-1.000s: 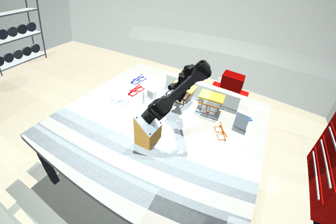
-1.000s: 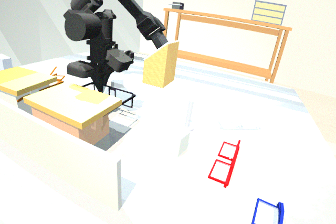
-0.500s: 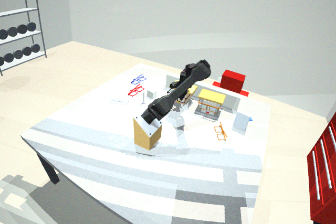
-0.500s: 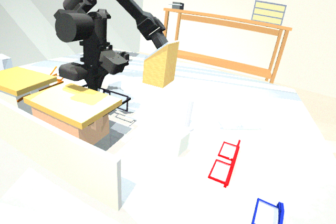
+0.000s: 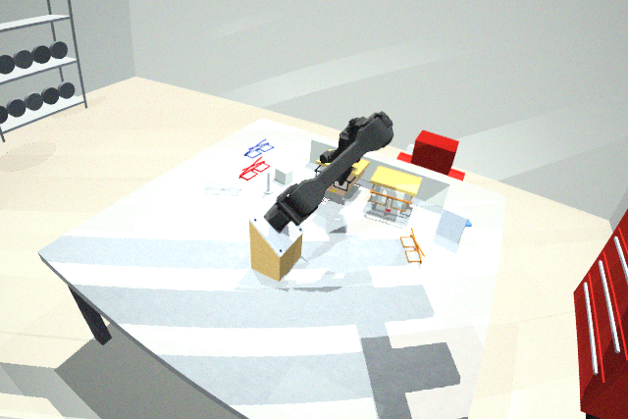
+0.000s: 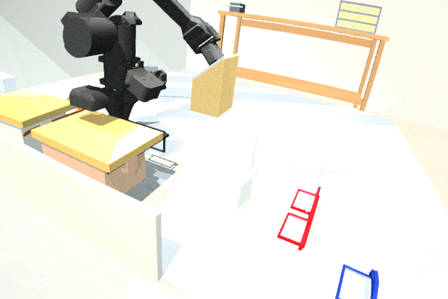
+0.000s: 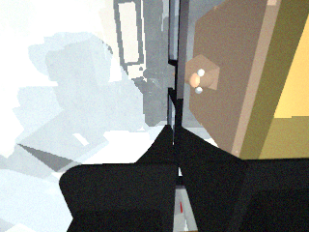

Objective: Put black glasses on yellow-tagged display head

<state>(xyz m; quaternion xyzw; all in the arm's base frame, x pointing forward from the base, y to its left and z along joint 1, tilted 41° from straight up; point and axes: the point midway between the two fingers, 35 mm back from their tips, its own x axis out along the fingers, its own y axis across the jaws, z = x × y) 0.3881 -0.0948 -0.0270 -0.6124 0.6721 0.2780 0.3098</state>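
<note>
The tan display head is 7 cm ahead of my gripper tip, 3 cm to the left of it and 1 cm below it. Round my gripper tip: small post 9 cm behind, 25 cm to the left, 4 cm below; then grey box 2 cm behind, 43 cm to the right, 1 cm below; then low white wall 19 cm ahead, 8 cm to the right, 1 cm below.
</note>
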